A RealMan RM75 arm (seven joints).
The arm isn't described. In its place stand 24 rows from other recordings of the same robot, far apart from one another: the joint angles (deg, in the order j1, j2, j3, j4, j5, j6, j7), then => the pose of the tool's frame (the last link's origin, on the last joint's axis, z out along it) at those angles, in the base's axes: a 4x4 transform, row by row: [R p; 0 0 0 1], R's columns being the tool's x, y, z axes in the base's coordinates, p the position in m.
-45.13, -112.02, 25.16, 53.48, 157.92, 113.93, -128.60 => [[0.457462 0.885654 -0.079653 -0.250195], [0.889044 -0.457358 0.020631 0.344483], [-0.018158 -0.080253 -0.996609 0.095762], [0 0 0 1]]
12.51, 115.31, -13.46, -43.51, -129.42, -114.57, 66.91 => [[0.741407 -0.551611 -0.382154 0.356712], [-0.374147 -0.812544 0.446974 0.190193], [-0.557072 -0.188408 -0.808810 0.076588], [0 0 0 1]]
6.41, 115.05, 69.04, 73.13, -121.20, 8.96, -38.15 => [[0.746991 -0.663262 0.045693 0.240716], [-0.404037 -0.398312 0.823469 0.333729], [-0.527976 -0.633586 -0.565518 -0.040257], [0 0 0 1]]
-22.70, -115.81, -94.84, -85.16, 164.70, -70.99, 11.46 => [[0.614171 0.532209 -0.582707 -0.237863], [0.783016 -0.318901 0.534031 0.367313], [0.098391 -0.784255 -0.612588 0.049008], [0 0 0 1]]
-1.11, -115.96, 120.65, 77.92, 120.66, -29.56, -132.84 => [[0.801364 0.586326 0.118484 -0.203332], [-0.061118 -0.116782 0.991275 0.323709], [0.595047 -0.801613 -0.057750 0.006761], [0 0 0 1]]
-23.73, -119.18, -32.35, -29.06, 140.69, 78.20, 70.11 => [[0.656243 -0.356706 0.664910 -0.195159], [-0.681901 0.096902 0.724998 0.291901], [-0.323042 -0.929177 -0.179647 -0.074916], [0 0 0 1]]
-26.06, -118.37, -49.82, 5.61, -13.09, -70.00, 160.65 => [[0.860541 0.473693 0.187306 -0.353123], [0.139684 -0.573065 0.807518 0.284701], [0.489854 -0.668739 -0.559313 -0.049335], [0 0 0 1]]
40.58, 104.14, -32.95, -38.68, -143.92, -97.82, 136.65 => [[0.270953 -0.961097 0.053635 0.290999], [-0.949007 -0.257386 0.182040 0.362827], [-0.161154 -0.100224 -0.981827 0.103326], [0 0 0 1]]
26.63, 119.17, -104.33, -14.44, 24.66, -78.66, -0.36 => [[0.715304 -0.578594 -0.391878 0.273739], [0.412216 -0.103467 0.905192 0.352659], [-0.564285 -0.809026 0.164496 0.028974], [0 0 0 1]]
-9.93, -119.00, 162.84, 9.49, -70.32, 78.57, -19.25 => [[0.556871 0.826520 0.082217 -0.369592], [0.062294 -0.140266 0.988152 0.219441], [0.828260 -0.545151 -0.129597 -0.031625], [0 0 0 1]]
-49.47, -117.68, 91.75, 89.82, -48.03, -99.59, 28.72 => [[0.933104 0.191034 -0.304670 -0.030099], [0.219712 -0.973563 0.062465 0.315887], [-0.284682 -0.125226 -0.950408 -0.021265], [0 0 0 1]]
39.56, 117.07, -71.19, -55.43, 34.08, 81.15, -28.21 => [[0.499586 -0.773327 0.390357 0.229069], [-0.862357 -0.486726 0.139419 0.375188], [0.082180 -0.406279 -0.910046 -0.011625], [0 0 0 1]]
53.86, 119.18, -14.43, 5.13, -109.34, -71.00, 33.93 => [[0.718597 -0.282483 -0.635470 0.146560], [0.048250 -0.891329 0.450781 0.382972], [-0.693751 -0.354591 -0.626876 -0.092438], [0 0 0 1]]
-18.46, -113.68, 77.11, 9.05, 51.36, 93.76, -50.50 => [[0.500974 0.602590 0.621217 -0.305690], [0.194429 -0.777800 0.597683 0.251920], [0.843340 -0.178641 -0.506818 -0.011842], [0 0 0 1]]
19.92, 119.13, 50.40, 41.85, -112.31, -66.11, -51.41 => [[0.933423 -0.337792 -0.120905 0.243643], [0.192841 0.188188 0.963015 0.348103], [-0.302546 -0.922216 0.240799 -0.003604], [0 0 0 1]]
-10.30, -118.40, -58.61, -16.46, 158.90, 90.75, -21.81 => [[0.470689 0.738676 0.482503 -0.302796], [-0.253301 -0.410715 0.875872 0.245406], [0.845157 -0.534482 -0.006212 -0.005205], [0 0 0 1]]
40.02, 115.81, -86.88, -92.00, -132.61, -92.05, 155.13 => [[0.892610 -0.402047 0.203976 0.069862], [-0.440792 -0.873243 0.207724 0.337554], [0.094605 -0.275327 -0.956684 0.004752], [0 0 0 1]]
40.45, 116.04, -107.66, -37.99, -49.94, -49.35, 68.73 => [[0.830407 -0.264348 -0.490453 0.124558], [-0.100835 -0.937047 0.334328 0.376408], [-0.547957 -0.228173 -0.804786 -0.095662], [0 0 0 1]]
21.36, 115.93, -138.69, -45.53, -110.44, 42.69, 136.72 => [[0.911459 -0.401319 -0.090472 0.242727], [-0.016953 -0.256372 0.966430 0.345413], [-0.411041 -0.879328 -0.240476 -0.071633], [0 0 0 1]]
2.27, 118.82, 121.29, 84.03, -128.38, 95.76, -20.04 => [[0.015882 -0.987606 0.156149 0.310904], [-0.962110 0.027419 0.271278 0.229119], [-0.272197 -0.154541 -0.949750 0.064840], [0 0 0 1]]
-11.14, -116.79, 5.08, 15.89, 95.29, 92.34, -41.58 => [[0.612264 0.737510 0.284975 -0.384422], [-0.050185 -0.323454 0.944912 0.225036], [0.789059 -0.592837 -0.161028 0.062016], [0 0 0 1]]
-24.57, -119.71, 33.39, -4.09, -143.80, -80.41, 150.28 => [[0.395082 0.916984 0.055229 -0.357509], [-0.185308 0.020668 0.982463 0.299501], [0.899762 -0.398388 0.178090 0.024594], [0 0 0 1]]
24.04, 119.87, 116.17, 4.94, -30.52, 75.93, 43.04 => [[-0.372915 0.879522 -0.295594 0.322877], [0.022517 0.327059 0.944736 0.316825], [0.927592 0.345650 -0.141770 -0.004694], [0 0 0 1]]
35.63, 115.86, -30.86, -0.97, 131.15, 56.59, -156.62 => [[0.646193 -0.762597 -0.029676 0.336559], [-0.053227 -0.083825 0.995058 0.389814], [-0.761315 -0.641420 -0.094758 0.026357], [0 0 0 1]]
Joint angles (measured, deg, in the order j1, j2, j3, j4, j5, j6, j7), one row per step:
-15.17 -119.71 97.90 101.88 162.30 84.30 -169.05
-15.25 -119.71 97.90 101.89 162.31 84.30 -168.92
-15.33 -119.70 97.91 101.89 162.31 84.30 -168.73
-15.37 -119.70 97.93 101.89 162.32 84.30 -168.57
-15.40 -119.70 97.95 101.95 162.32 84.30 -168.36
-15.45 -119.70 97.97 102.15 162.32 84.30 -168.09
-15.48 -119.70 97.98 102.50 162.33 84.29 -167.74
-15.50 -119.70 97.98 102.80 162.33 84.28 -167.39
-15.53 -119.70 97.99 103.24 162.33 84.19 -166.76
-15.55 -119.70 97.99 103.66 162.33 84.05 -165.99
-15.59 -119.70 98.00 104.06 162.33 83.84 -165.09
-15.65 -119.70 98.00 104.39 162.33 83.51 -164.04
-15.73 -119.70 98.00 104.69 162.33 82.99 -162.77
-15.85 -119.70 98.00 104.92 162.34 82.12 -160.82
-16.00 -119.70 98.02 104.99 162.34 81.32 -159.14
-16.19 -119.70 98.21 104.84 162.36 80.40 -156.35
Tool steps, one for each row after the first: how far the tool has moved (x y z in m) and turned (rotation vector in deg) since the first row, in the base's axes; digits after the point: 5 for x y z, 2 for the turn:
0.00044 0.00028 0.00004 -0.06 0.06 -0.19
0.00084 0.00053 0.00005 -0.17 0.15 -0.41
0.00106 0.00063 -0.00001 -0.26 0.22 -0.58
0.00150 0.00072 0.00003 -0.37 0.30 -0.83
0.00262 0.00093 0.00035 -0.44 0.36 -1.26
0.00423 0.00118 0.00102 -0.47 0.42 -1.87
0.00559 0.00137 0.00162 -0.51 0.48 -2.41
0.00770 0.00178 0.00247 -0.60 0.60 -3.35
0.00974 0.00226 0.00333 -0.72 0.77 -4.40
0.01192 0.00289 0.00414 -0.88 0.98 -5.60
0.01409 0.00382 0.00488 -1.05 1.23 -6.94
0.01653 0.00515 0.00562 -1.21 1.53 -8.56
0.01944 0.00728 0.00634 -1.51 2.05 -10.90
0.02181 0.00925 0.00665 -1.79 2.53 -12.89
0.02394 0.01122 0.00594 -2.77 3.59 -15.71

